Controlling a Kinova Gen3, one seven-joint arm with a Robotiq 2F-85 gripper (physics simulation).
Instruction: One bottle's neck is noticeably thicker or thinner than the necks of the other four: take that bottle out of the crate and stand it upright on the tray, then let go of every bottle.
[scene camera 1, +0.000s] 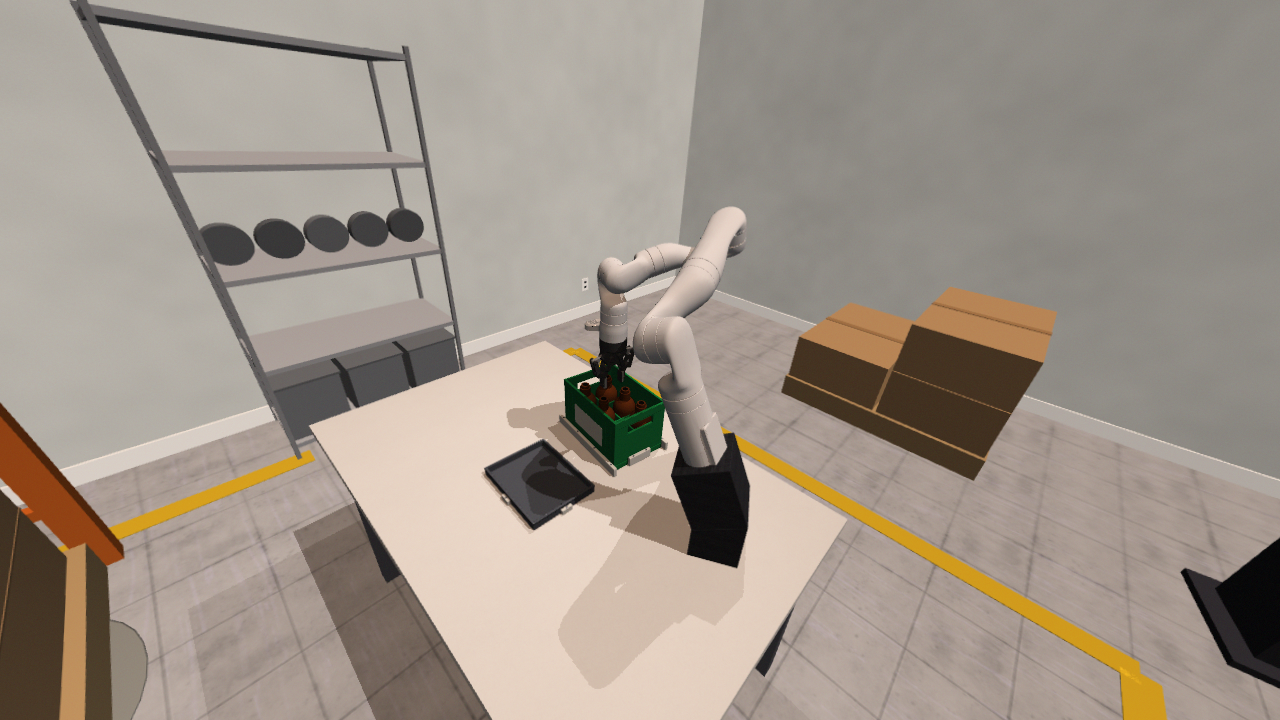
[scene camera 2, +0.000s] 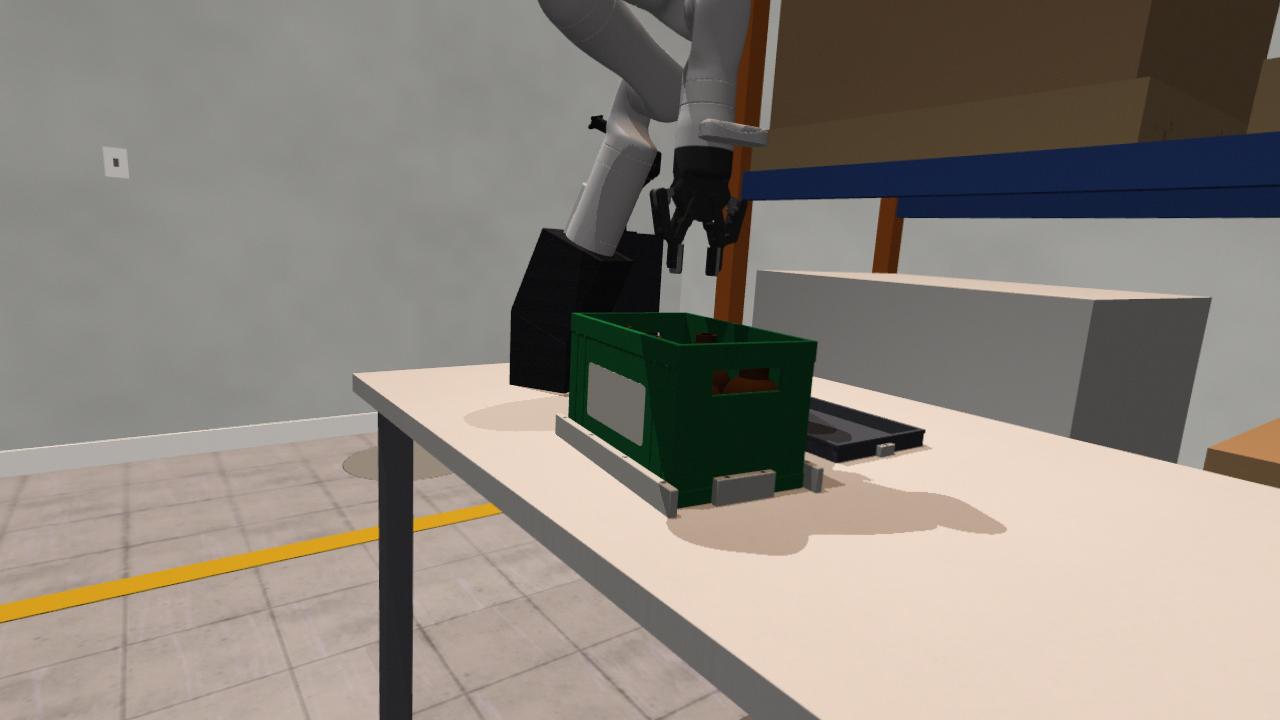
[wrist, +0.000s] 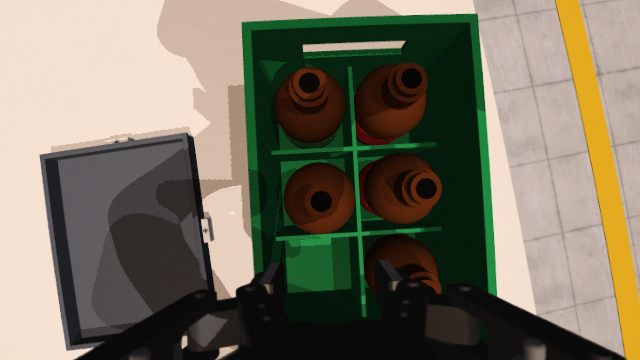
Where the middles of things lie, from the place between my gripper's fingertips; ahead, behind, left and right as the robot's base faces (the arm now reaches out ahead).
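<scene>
Green crate (scene camera 2: 651, 398): from my hand, 30 mm ahead, 50 mm to the right, 150 mm below. Dark tray (scene camera 1: 538, 480): 60 mm ahead of my hand, 240 mm to the left, 220 mm below. Brown bottle (wrist: 319, 198): 40 mm ahead of my hand, 10 mm to the right, 150 mm below.
</scene>
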